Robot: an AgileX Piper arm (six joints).
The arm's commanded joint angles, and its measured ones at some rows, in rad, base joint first. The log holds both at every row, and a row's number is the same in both.
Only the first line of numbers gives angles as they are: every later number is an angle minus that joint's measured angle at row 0.
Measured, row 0:
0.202, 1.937, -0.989, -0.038, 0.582, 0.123
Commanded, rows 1 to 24:
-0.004, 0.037, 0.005, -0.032, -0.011, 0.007
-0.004, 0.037, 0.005, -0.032, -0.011, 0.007
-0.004, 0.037, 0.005, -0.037, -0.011, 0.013
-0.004, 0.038, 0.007, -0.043, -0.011, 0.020
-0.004, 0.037, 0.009, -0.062, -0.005, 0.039
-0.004, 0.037, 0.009, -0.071, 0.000, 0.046
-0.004, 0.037, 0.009, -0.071, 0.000, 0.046
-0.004, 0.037, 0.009, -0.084, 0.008, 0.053
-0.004, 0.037, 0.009, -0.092, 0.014, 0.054
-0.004, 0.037, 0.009, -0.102, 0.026, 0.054
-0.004, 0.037, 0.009, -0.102, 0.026, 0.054
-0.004, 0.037, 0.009, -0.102, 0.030, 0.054
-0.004, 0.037, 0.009, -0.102, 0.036, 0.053
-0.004, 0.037, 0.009, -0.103, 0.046, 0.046
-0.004, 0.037, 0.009, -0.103, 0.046, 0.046
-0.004, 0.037, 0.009, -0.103, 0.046, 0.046
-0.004, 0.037, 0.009, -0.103, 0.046, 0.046
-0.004, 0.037, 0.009, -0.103, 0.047, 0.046
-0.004, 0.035, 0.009, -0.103, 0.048, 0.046
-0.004, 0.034, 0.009, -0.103, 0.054, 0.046
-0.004, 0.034, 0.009, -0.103, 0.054, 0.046
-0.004, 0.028, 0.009, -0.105, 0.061, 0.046
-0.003, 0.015, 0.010, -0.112, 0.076, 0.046
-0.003, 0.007, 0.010, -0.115, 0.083, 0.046
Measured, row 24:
0.003, -0.001, -0.009, -0.072, 0.041, 0.053
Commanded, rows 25 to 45:
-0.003, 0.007, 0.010, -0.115, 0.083, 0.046
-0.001, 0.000, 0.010, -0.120, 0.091, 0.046
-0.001, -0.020, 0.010, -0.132, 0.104, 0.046
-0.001, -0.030, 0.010, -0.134, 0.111, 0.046
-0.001, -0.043, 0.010, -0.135, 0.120, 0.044
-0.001, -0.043, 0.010, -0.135, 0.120, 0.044
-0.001, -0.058, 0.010, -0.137, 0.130, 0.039
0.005, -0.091, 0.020, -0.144, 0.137, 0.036
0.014, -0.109, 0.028, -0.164, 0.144, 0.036
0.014, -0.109, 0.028, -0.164, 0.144, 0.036
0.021, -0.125, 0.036, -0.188, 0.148, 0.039
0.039, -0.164, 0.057, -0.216, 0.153, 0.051
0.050, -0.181, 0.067, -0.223, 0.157, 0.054
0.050, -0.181, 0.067, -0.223, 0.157, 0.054
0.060, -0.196, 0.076, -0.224, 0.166, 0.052
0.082, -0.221, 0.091, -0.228, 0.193, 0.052
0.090, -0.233, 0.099, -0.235, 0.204, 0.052
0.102, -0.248, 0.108, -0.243, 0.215, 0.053
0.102, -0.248, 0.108, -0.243, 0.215, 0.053
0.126, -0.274, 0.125, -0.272, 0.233, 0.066
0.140, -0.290, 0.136, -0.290, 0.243, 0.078
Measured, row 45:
0.111, -0.248, 0.113, -0.227, 0.205, 0.055
